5 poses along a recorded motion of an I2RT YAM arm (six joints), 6.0 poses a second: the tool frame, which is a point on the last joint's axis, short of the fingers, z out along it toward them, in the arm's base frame.
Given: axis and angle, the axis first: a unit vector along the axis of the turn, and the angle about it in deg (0 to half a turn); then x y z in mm.
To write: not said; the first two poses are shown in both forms.
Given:
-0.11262 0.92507 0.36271 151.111 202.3 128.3 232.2
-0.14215 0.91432 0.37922 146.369 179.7 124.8 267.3
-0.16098 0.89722 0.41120 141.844 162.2 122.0 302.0
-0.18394 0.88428 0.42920 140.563 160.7 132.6 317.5
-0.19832 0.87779 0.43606 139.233 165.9 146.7 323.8
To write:
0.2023 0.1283 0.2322 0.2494 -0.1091 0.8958 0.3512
0.1797 0.1248 0.2673 0.2893 -0.1361 0.8752 0.3630
0.1622 0.1220 0.3020 0.3269 -0.1521 0.8479 0.3886
0.1607 0.1326 0.3175 0.3374 -0.1732 0.8324 0.4040
0.1659 0.1467 0.3238 0.3483 -0.1859 0.8228 0.4088

